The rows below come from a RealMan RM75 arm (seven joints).
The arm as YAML. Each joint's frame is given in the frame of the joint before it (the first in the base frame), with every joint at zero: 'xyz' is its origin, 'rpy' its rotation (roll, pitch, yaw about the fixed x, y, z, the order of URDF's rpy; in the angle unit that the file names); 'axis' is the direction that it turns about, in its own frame. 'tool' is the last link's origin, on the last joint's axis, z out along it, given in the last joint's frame.
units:
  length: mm
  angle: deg
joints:
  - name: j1
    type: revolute
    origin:
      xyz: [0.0, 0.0, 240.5]
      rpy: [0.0, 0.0, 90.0]
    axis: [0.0, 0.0, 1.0]
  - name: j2
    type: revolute
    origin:
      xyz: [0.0, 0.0, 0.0]
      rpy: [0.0, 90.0, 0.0]
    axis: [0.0, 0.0, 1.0]
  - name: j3
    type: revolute
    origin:
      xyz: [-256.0, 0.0, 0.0]
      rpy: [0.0, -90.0, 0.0]
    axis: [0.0, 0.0, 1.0]
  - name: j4
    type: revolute
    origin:
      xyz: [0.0, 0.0, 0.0]
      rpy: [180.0, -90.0, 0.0]
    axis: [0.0, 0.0, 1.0]
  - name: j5
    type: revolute
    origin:
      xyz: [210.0, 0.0, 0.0]
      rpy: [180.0, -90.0, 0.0]
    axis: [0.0, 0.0, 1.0]
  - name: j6
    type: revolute
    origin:
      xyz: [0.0, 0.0, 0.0]
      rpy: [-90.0, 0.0, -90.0]
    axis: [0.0, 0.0, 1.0]
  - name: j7
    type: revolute
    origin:
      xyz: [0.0, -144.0, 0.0]
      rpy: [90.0, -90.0, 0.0]
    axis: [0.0, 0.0, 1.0]
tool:
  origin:
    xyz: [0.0, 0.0, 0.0]
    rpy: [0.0, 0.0, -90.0]
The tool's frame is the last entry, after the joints.
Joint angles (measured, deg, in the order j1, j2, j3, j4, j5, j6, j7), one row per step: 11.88 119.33 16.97 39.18 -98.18 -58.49 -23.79; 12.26 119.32 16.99 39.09 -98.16 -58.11 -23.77; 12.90 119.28 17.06 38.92 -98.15 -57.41 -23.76; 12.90 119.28 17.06 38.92 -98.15 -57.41 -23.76; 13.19 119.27 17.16 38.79 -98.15 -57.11 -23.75; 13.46 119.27 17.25 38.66 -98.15 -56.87 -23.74; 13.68 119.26 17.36 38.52 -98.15 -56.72 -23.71; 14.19 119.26 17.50 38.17 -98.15 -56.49 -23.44; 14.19 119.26 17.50 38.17 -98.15 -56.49 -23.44; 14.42 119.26 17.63 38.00 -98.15 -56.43 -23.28; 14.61 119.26 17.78 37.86 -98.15 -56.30 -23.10; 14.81 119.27 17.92 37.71 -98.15 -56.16 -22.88; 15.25 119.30 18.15 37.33 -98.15 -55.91 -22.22; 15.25 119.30 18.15 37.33 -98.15 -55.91 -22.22; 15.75 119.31 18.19 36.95 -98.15 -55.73 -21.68; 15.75 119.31 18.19 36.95 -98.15 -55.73 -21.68
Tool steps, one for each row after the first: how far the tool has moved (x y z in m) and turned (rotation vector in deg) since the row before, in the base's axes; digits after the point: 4 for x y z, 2 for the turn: -0.0007 0.0017 -0.0006 -0.32 -0.11 0.18; -0.0009 0.0030 -0.0009 -0.56 -0.26 0.29; 0.0000 0.0000 0.0000 0.00 0.00 0.00; -0.0002 0.0015 -0.0001 -0.18 -0.14 0.09; -0.0002 0.0014 -0.0001 -0.13 -0.13 0.10; 0.0000 0.0013 0.0002 -0.03 -0.11 0.06; -0.0002 0.0028 0.0004 -0.06 -0.08 0.18; 0.0000 0.0000 0.0000 0.00 0.00 0.00; 0.0000 0.0015 0.0005 0.07 0.01 0.05; 0.0001 0.0013 0.0003 0.02 0.05 -0.03; 0.0000 0.0013 0.0002 0.00 0.09 -0.03; 0.0001 0.0027 0.0005 0.00 0.31 -0.08; 0.0000 0.0000 0.0000 0.00 0.00 0.00; -0.0003 0.0025 0.0003 -0.09 0.14 0.13; 0.0000 0.0000 0.0000 0.00 0.00 0.00
